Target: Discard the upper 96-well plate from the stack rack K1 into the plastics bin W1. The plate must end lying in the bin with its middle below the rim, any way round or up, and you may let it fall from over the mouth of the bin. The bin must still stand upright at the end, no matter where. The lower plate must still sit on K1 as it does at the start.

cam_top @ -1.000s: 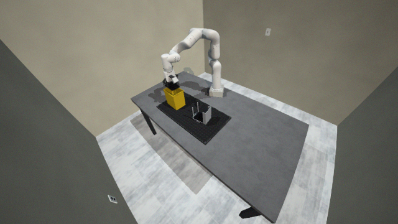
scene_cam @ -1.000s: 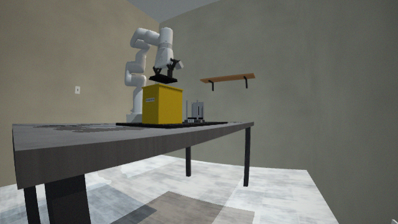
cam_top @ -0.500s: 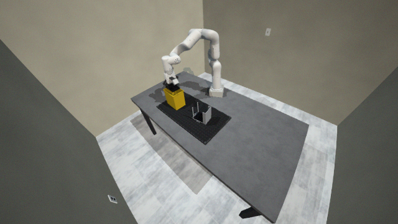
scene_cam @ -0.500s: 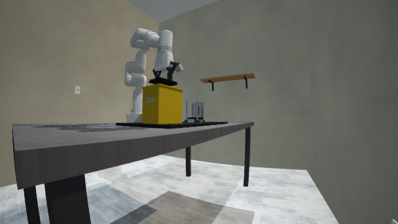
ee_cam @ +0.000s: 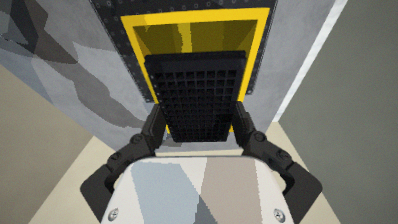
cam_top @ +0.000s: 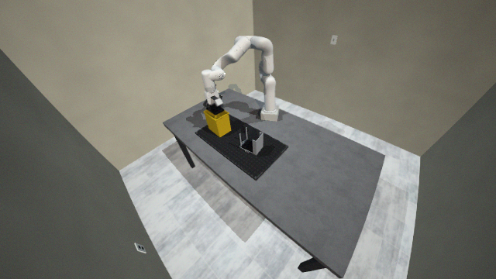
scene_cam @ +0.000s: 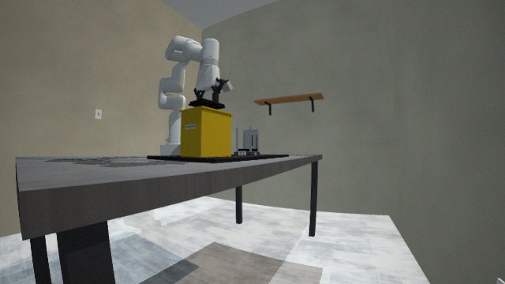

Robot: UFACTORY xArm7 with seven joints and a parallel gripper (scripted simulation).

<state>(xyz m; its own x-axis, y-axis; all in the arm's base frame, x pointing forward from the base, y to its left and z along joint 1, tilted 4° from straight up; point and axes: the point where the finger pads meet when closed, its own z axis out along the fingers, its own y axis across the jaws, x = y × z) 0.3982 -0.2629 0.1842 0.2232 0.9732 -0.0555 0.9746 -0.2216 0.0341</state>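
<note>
Right now the yellow plastics bin W1 is 13 cm below my hand. Also, from my hand: black 96-well plate 1 cm below.
</note>
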